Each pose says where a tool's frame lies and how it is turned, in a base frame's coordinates. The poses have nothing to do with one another.
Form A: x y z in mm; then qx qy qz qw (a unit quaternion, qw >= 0).
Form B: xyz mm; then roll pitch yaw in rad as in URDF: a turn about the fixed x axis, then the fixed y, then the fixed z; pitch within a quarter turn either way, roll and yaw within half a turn. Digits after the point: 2 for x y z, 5 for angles.
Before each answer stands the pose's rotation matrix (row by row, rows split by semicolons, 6 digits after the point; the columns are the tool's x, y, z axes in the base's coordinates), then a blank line. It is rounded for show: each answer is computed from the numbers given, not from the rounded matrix.
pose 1, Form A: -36.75 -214.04 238.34 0.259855 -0.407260 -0.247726 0.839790
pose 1, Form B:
0.545543 0.204418 -0.812771; -0.627732 0.742215 -0.234669; 0.555280 0.638225 0.533230

-36.75 -214.04 238.34 0.87479 -0.58870 -0.85534
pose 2, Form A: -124.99 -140.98 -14.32 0.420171 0.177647 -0.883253 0.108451
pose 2, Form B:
-0.623389 0.340864 -0.703703; -0.042295 -0.913360 -0.404951; -0.780767 -0.222679 0.583796

-124.99 -140.98 -14.32 -0.36440 0.89589 -3.07385
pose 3, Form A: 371.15 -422.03 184.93 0.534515 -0.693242 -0.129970 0.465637
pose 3, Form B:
0.005047 -0.620058 -0.784539; -0.862134 0.394803 -0.317578; 0.506656 0.677981 -0.532580

371.15 -422.03 184.93 2.23666 -0.53130 -1.56494
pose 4, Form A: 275.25 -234.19 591.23 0.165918 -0.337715 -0.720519 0.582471
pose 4, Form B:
-0.266398 0.727297 -0.632512; -0.951429 -0.093352 0.293375; 0.154324 0.679945 0.716840

275.25 -234.19 591.23 0.75899 -0.15494 -1.84380
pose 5, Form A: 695.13 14.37 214.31 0.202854 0.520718 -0.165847 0.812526
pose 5, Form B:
0.402695 0.480769 0.778908; -0.058250 0.862690 -0.502367; -0.913479 0.156929 0.375406

695.13 14.37 214.31 0.39595 1.15175 -0.14366
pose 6, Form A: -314.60 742.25 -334.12 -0.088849 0.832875 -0.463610 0.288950
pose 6, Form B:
-0.817228 0.119920 0.563700; -0.415920 0.554344 -0.720912; -0.398935 -0.823603 -0.403148

-314.60 742.25 -334.12 -2.02600 0.41036 -2.67082
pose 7, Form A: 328.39 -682.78 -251.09 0.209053 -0.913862 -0.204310 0.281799
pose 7, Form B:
-0.753772 -0.266942 -0.600474; -0.497240 0.829109 0.255600; 0.429627 0.491244 -0.757694

328.39 -682.78 -251.09 2.56638 -0.44408 -2.55845
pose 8, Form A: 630.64 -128.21 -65.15 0.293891 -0.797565 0.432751 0.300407
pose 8, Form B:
-0.646767 -0.728797 -0.224825; -0.208792 0.452709 -0.866868; 0.733552 -0.513720 -0.444964

630.64 -128.21 -65.15 -2.28460 -0.82353 -2.82933
